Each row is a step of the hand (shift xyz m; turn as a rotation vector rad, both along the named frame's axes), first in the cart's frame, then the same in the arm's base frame.
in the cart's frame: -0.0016 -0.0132 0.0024 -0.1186 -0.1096 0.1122
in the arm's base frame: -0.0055 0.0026 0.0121 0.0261 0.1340 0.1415
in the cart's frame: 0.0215 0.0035 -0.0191 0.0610 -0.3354 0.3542
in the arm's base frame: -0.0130 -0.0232 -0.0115 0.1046 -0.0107 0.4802
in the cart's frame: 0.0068 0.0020 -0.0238 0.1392 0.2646 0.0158
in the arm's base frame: -0.0182 -0.0089 -0.0143 0.1678 -0.1526 -0.1954
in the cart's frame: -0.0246 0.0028 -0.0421 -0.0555 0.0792 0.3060
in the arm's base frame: -0.0340 0.0207 -0.0283 0.2949 0.0767 0.1008
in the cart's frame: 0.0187 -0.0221 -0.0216 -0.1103 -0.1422 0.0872
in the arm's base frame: -0.0296 -0.0192 0.0079 -0.0127 0.1255 0.1552
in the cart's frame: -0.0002 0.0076 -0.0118 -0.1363 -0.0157 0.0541
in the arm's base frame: -0.0054 -0.0013 -0.0129 0.0306 0.1411 0.0300
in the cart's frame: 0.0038 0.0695 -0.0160 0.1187 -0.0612 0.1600
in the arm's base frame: 0.0262 -0.0092 -0.0658 0.1017 -0.1008 0.1514
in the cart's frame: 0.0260 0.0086 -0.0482 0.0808 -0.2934 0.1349
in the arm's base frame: -0.0339 -0.0305 -0.0316 -0.0516 -0.0516 0.3248
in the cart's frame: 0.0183 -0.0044 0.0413 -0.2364 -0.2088 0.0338
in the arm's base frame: 0.0322 -0.0144 0.0285 -0.0990 0.2503 0.1679
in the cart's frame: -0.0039 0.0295 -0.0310 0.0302 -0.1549 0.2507
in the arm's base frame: -0.0090 -0.0005 -0.0420 0.1202 0.0005 0.2708
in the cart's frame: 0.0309 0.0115 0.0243 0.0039 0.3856 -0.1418
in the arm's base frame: 0.0277 -0.0293 0.0071 0.1012 -0.0386 -0.3963
